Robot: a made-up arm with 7 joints.
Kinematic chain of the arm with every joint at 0, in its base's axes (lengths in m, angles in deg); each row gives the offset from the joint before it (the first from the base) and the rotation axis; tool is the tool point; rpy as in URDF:
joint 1: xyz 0 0 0.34 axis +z
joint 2: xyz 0 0 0 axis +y
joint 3: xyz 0 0 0.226 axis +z
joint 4: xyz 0.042 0 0 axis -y
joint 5: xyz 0.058 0 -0.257 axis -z
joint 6: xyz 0 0 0 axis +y
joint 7: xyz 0.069 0 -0.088 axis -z
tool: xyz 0 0 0 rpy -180 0 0
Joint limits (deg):
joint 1: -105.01..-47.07
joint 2: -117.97..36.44
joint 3: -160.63..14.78
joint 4: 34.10..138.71
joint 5: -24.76..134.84
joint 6: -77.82..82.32
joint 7: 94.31..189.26
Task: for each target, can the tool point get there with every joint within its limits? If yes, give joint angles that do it. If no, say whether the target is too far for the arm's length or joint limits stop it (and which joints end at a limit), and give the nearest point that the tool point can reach.
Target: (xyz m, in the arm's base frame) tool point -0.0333 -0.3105 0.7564
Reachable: yes | joints -55.86 -12.55 -34.60 107.29 25.93 58.92 104.93
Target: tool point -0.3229 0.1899 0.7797
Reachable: yes | joints -86.55 -27.76 -84.46 120.29 18.30 21.12 136.40
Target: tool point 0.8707 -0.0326 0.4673
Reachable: no: too far | nearest point 0.4475 -0.2386 0.4472 | short by 0.471 m
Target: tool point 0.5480 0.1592 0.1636
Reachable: no: joint limits stop it (at a limit: joint 1, joint 2, joint 3, joint 6) | nearest point 0.3135 -0.0984 0.2036 | short by 0.351 m
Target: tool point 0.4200 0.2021 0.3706
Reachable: no: joint limits stop it (at a limit: joint 1, joint 2, joint 3, joint 6) | nearest point 0.2704 0.3439 0.5200 | short by 0.255 m
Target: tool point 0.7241 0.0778 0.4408
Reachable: no: too far | nearest point 0.4138 -0.1905 0.4374 | short by 0.410 m
